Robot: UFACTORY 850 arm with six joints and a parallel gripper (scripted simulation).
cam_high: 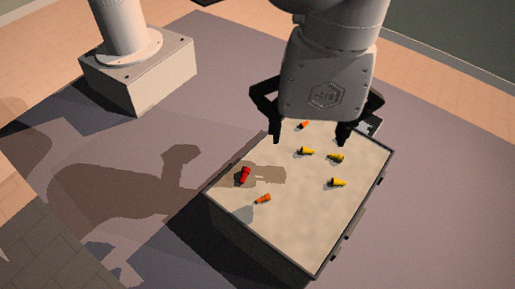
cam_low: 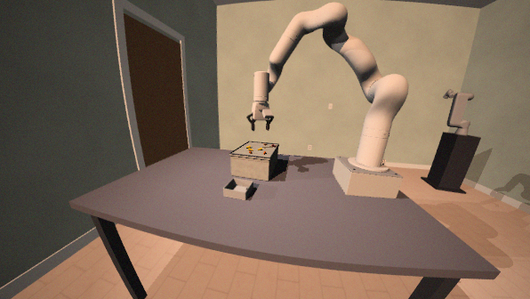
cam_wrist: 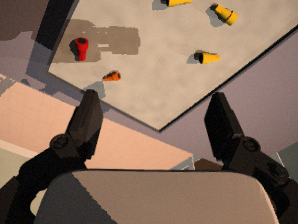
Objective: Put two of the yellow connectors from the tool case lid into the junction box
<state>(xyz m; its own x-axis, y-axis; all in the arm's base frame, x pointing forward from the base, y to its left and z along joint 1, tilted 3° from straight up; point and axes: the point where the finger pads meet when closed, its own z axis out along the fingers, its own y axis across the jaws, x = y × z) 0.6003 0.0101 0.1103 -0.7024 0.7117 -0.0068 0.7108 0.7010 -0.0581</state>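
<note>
The tool case lies 15 cm below my hand, 3 cm to the left of it and 1 cm ahead of it. Also, from my hand: red connector: 11 cm below, 6 cm to the right, 6 cm behind.
</note>
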